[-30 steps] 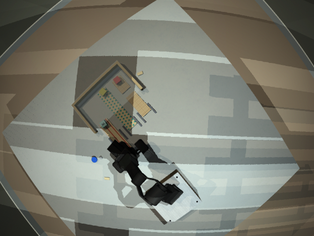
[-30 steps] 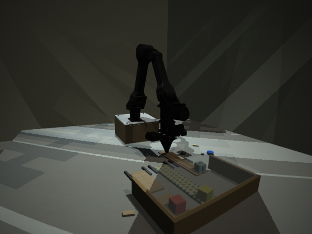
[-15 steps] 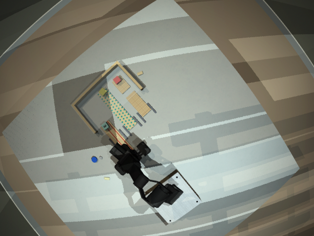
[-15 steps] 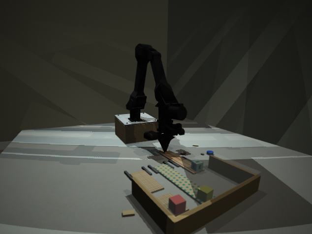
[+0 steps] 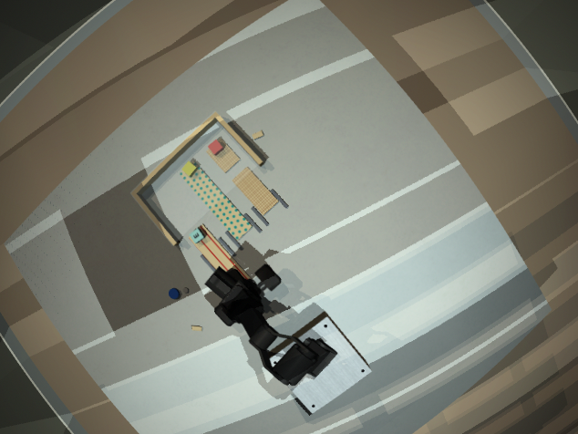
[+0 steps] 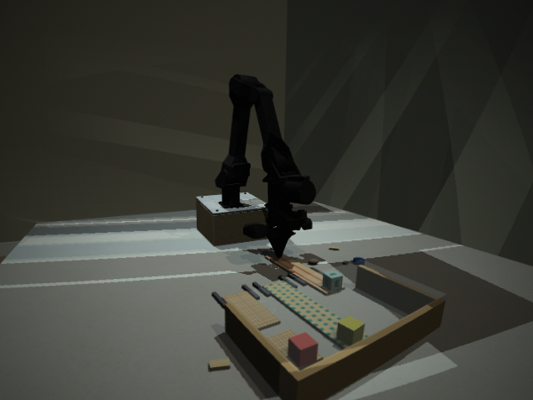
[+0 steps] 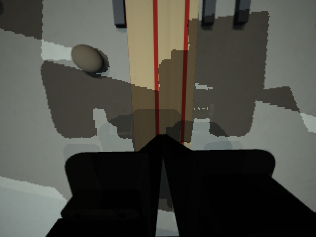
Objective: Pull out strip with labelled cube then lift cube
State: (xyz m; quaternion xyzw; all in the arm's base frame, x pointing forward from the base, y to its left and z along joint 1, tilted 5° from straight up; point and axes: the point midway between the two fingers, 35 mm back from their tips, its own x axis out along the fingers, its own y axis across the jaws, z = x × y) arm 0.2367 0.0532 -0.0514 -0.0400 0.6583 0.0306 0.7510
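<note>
My gripper tip is now 200 mm short of the labelled cube, 20 mm to the right of it and 20 mm below it. Round my gripper tip: blue disc: 110 mm ahead, 180 mm to the left; beige pebble: 60 mm ahead, 70 mm to the left.
</note>
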